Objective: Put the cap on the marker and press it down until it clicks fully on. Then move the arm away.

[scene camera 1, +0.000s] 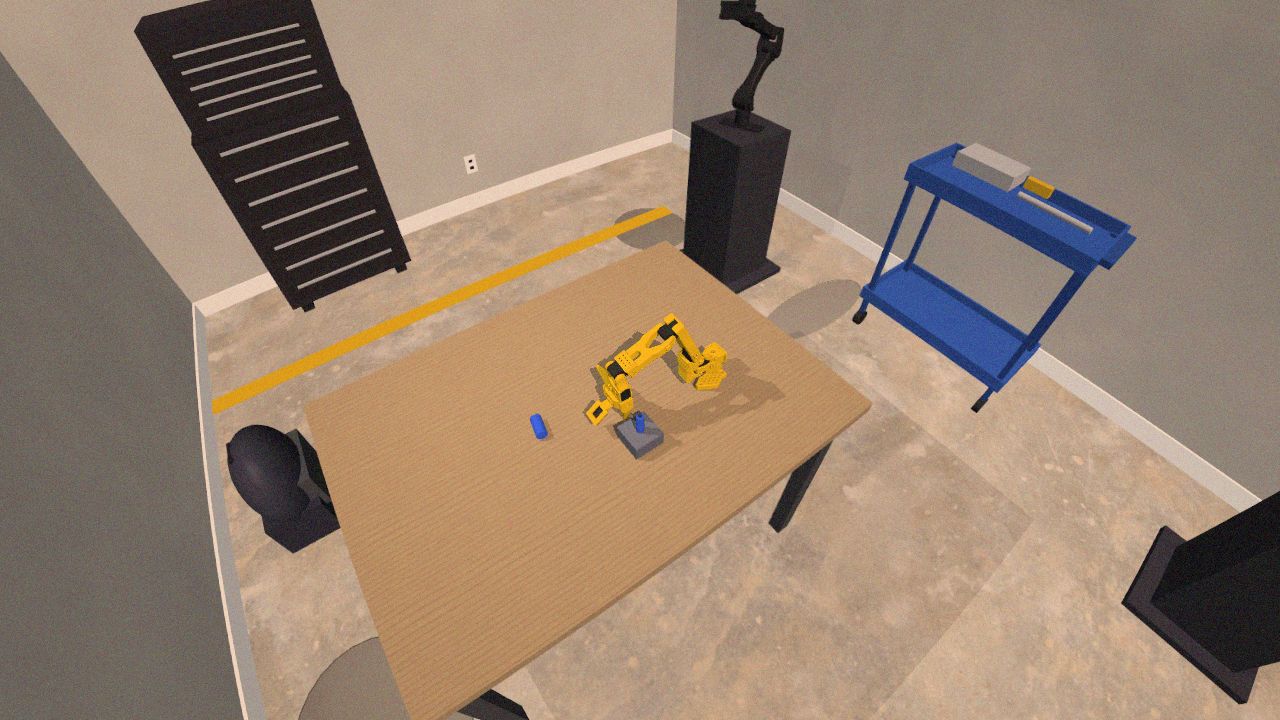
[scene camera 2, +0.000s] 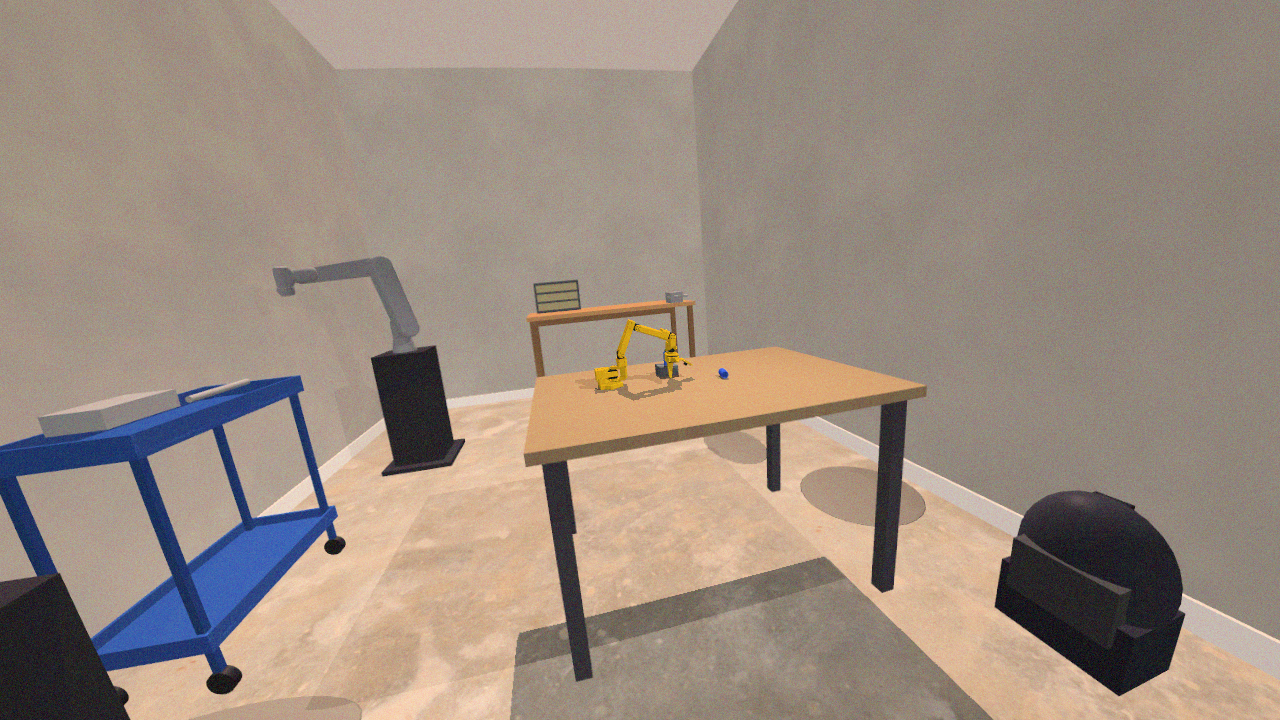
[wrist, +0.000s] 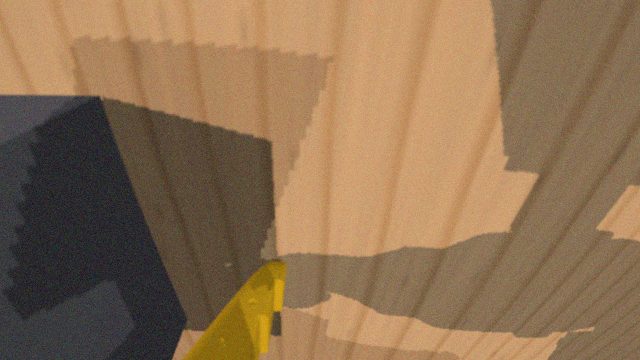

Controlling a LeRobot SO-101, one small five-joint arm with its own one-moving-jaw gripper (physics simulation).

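Pixels of known places: hand at its tool point: (scene camera 1: 624, 416) (scene camera 2: 670, 376) (wrist: 284, 280); arm's base at its link origin: (scene camera 1: 696, 377) (scene camera 2: 615, 385).
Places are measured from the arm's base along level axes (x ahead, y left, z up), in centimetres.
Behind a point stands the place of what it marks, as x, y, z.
The blue cap (scene camera 1: 538, 426) @(40.2, -8.6, 2.7) (scene camera 2: 723, 373) @(40.9, -7.3, 0.7) lies on its side on the table, apart from the gripper; it does not show in the wrist view. The blue marker (scene camera 1: 640, 424) @(22.8, 7.3, 7.4) stands upright in a dark grey block (scene camera 1: 637, 441) @(24.6, 8.6, 3.9) (wrist: 75, 210) @(24.6, 2.7, 1.5), its dark tip up. The block (scene camera 2: 660, 369) @(18.8, 2.8, 3.1) is partly hidden behind the arm in scene camera 2. My gripper (scene camera 1: 614, 414) @(21.8, -0.7, 0.5) (scene camera 2: 679, 368) @(21.8, -0.7, 0.5) is fully open and empty, low beside the block on the side towards the cap. In the wrist view one notched jaw (wrist: 255, 305) @(22.6, -0.3, 1.7) shows, with the block to its left.
The yellow arm's base (scene camera 1: 709, 368) @(-1.8, 2.1, 4.4) (scene camera 2: 609, 377) @(-2.0, -1.2, 3.6) stands on the wooden table (scene camera 1: 501, 537) @(59.2, 9.3, 0.0) (scene camera 2: 769, 394) @(42.8, -37.1, 0.0). The block and marker stand between the base side and the cap side, close to the arm. A blue cart (scene camera 1: 1011, 213) (scene camera 2: 134, 443) and a pedestal (scene camera 1: 735, 197) stand away from the table.
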